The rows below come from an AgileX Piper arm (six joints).
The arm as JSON. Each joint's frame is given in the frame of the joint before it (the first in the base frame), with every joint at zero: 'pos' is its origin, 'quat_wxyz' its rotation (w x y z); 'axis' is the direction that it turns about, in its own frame. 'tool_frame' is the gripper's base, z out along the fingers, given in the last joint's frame.
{
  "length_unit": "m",
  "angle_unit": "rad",
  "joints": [
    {
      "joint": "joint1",
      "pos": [
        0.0,
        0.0,
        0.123
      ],
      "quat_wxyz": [
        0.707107,
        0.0,
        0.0,
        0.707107
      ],
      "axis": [
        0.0,
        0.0,
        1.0
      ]
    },
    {
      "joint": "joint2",
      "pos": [
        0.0,
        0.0,
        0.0
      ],
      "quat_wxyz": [
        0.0,
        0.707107,
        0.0,
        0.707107
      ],
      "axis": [
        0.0,
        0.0,
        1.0
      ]
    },
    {
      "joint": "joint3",
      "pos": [
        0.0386,
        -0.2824,
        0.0
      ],
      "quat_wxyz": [
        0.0,
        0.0,
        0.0,
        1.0
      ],
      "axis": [
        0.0,
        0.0,
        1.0
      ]
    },
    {
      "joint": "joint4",
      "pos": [
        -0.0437,
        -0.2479,
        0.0
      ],
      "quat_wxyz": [
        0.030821,
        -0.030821,
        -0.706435,
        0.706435
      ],
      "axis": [
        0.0,
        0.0,
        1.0
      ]
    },
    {
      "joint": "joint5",
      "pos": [
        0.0,
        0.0,
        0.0
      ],
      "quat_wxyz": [
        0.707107,
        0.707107,
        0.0,
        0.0
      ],
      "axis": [
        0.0,
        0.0,
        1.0
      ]
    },
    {
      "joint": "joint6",
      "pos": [
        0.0,
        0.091,
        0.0
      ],
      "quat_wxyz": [
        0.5,
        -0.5,
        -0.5,
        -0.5
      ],
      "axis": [
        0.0,
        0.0,
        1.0
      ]
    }
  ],
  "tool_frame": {
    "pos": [
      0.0,
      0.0,
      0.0
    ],
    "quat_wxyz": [
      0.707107,
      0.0,
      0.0,
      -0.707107
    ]
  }
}
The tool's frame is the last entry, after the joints.
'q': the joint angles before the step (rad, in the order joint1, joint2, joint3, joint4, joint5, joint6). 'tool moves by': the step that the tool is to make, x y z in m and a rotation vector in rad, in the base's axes. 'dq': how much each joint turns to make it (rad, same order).
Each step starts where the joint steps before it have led.
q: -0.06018 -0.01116 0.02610 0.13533 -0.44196 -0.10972
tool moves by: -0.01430 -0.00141 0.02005 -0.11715 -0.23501 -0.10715
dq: -0.00004 -0.00221 -0.00746 -0.00443 -0.24336 -0.12546
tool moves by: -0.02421 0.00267 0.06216 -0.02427 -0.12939 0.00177
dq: -0.00002 0.00000 -0.22394 -0.00635 0.09318 -0.01174
